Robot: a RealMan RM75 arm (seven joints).
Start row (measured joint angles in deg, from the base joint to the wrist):
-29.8 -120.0 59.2 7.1 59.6 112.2 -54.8
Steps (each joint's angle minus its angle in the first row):
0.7 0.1 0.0 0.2 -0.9 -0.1 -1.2
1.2 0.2 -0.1 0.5 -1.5 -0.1 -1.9
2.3 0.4 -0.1 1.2 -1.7 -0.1 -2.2
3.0 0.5 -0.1 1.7 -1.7 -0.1 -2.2
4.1 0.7 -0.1 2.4 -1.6 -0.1 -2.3
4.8 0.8 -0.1 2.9 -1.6 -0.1 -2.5
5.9 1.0 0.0 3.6 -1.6 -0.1 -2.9
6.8 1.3 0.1 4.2 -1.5 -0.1 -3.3
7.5 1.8 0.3 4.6 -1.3 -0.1 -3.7
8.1 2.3 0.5 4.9 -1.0 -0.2 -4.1
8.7 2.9 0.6 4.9 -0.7 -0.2 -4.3
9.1 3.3 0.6 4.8 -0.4 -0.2 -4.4
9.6 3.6 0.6 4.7 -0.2 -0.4 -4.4
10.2 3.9 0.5 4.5 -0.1 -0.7 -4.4
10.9 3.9 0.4 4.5 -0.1 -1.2 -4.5
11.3 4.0 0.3 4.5 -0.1 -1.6 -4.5
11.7 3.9 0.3 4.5 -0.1 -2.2 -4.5
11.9 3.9 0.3 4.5 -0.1 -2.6 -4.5
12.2 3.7 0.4 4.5 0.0 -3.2 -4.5
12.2 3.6 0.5 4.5 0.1 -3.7 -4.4
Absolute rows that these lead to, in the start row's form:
-29.1 -119.9 59.2 7.3 58.7 112.1 -56.0
-28.6 -119.8 59.1 7.6 58.1 112.1 -56.7
-27.5 -119.6 59.1 8.3 57.9 112.1 -57.0
-26.8 -119.5 59.1 8.8 57.9 112.1 -57.0
-25.7 -119.3 59.1 9.5 58.0 112.1 -57.1
-25.0 -119.2 59.1 10.0 58.0 112.1 -57.3
-23.9 -119.0 59.2 10.7 58.0 112.1 -57.7
-23.0 -118.7 59.3 11.3 58.1 112.1 -58.1
-22.3 -118.2 59.5 11.7 58.3 112.1 -58.5
-21.7 -117.7 59.7 12.0 58.6 112.0 -58.9
-21.1 -117.1 59.8 12.0 58.9 112.0 -59.1
-20.7 -116.7 59.8 11.9 59.2 112.0 -59.2
-20.2 -116.4 59.8 11.8 59.4 111.8 -59.2
-19.6 -116.1 59.7 11.6 59.5 111.5 -59.2
-18.9 -116.1 59.6 11.6 59.5 111.0 -59.3
-18.5 -116.0 59.5 11.6 59.5 110.6 -59.3
-18.1 -116.1 59.5 11.6 59.5 110.0 -59.3
-17.9 -116.1 59.5 11.6 59.5 109.6 -59.3
-17.6 -116.3 59.6 11.6 59.6 109.0 -59.3
-17.6 -116.4 59.7 11.6 59.7 108.5 -59.2

